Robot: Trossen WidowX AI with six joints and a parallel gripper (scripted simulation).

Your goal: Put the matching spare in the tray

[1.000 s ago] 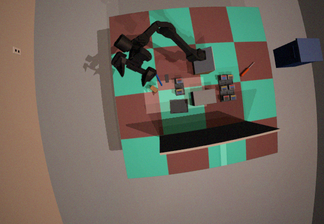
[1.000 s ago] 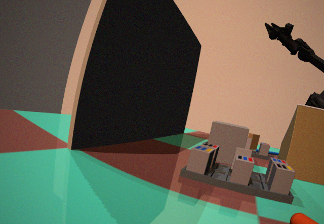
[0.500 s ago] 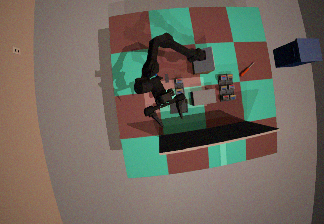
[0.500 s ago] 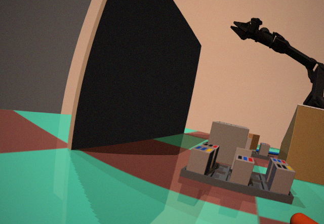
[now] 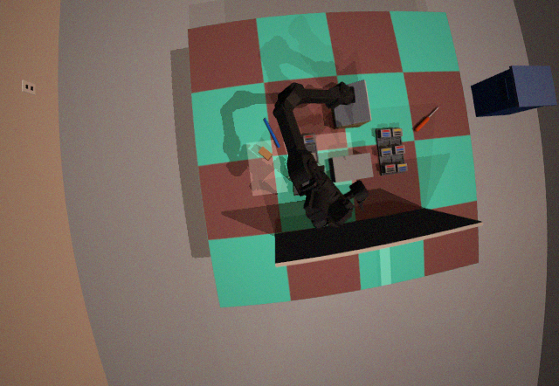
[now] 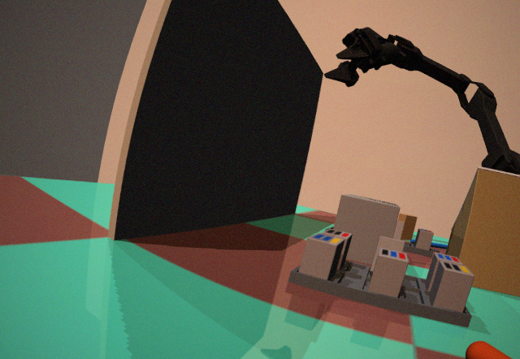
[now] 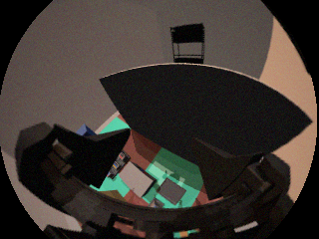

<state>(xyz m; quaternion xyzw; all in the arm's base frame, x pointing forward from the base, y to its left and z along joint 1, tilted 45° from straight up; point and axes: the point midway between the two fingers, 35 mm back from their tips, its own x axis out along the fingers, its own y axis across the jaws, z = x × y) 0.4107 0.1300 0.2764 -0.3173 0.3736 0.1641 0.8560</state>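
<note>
The small tan spare lies 340 mm below my gripper tip, 320 mm to the left of it and 220 mm behind it. Also, from my gripper tip: grey tray: 380 mm below, 110 mm behind, 90 mm to the right; tall black panel: 150 mm below, 110 mm to the left, 80 mm ahead; mounted unit: 330 mm below, 160 mm behind, 100 mm to the left.
</note>
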